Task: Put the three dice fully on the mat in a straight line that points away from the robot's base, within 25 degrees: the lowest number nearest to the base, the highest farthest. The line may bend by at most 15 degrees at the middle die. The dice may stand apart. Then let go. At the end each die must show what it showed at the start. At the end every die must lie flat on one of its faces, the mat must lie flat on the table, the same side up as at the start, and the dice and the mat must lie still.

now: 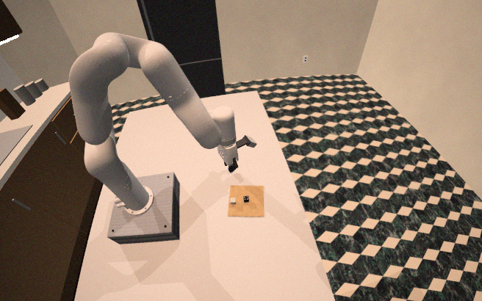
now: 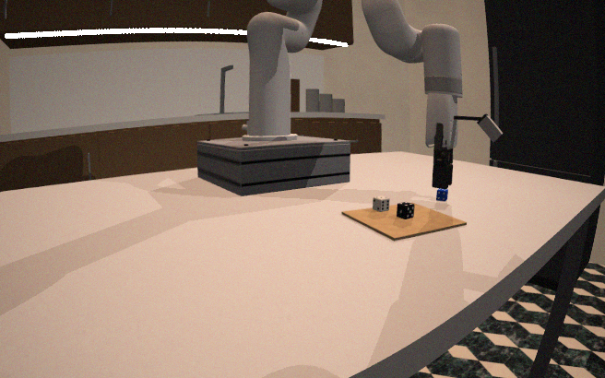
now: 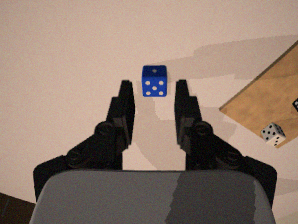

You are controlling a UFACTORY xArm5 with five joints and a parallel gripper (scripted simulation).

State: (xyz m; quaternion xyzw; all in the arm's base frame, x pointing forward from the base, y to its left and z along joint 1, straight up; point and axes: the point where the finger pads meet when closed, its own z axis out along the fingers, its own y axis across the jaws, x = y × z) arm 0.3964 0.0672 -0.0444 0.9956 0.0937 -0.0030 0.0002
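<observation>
The blue die lies 40 mm below my hand. The rest, counted from my hand: black die 170 mm to the right, 30 mm below, 10 mm ahead; tan mat 170 mm to the right, 40 mm below, 10 mm ahead; white die 150 mm to the right, 40 mm behind, 30 mm below.
</observation>
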